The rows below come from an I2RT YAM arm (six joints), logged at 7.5 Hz.
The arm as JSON. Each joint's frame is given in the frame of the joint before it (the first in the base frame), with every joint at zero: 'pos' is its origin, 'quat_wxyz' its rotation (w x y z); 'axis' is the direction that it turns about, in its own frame. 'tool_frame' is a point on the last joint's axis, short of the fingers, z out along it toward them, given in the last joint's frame.
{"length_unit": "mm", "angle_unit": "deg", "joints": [
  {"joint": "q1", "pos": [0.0, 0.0, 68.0], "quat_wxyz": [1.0, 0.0, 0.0, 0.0], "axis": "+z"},
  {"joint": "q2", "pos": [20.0, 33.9, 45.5], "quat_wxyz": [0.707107, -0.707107, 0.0, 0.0], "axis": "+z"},
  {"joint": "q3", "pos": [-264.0, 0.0, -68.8], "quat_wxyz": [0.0, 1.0, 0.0, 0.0], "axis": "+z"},
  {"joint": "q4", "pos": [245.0, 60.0, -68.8], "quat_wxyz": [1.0, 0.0, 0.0, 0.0], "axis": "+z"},
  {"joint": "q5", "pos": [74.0, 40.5, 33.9], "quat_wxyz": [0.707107, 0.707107, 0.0, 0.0], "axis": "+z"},
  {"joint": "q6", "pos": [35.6, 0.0, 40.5], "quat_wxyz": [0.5, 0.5, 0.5, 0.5], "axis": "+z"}
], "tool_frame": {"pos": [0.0, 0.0, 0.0], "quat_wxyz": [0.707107, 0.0, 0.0, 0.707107]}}
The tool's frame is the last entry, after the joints.
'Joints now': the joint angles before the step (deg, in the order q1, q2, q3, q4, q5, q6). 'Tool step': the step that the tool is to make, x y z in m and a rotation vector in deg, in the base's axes. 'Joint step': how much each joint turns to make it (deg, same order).
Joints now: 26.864 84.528 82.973 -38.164 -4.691 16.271
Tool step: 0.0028 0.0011 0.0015 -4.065 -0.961 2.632
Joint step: 0.020 1.158 1.862 -2.051 0.642 -4.799
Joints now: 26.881 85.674 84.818 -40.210 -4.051 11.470
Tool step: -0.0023 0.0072 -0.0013 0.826 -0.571 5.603
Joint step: 0.879 0.051 -0.496 1.147 -3.886 -2.742
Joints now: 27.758 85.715 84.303 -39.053 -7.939 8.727
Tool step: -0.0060 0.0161 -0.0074 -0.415 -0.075 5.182
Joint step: 2.772 0.450 -1.180 1.206 -1.568 -1.896
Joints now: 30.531 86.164 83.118 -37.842 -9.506 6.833
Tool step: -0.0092 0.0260 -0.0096 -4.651 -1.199 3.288
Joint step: 5.026 1.668 0.011 -0.163 4.328 -2.255
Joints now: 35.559 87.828 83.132 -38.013 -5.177 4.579
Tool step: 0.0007 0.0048 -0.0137 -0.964 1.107 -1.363
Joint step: 0.753 0.769 -1.952 1.363 1.628 1.362
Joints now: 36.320 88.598 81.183 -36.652 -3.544 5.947
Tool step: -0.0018 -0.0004 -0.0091 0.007 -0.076 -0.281
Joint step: 0.161 -0.574 -2.656 2.164 0.345 0.279
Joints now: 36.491 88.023 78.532 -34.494 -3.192 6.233
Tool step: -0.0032 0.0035 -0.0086 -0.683 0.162 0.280
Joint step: 0.870 -0.042 -1.827 1.250 0.736 0.090
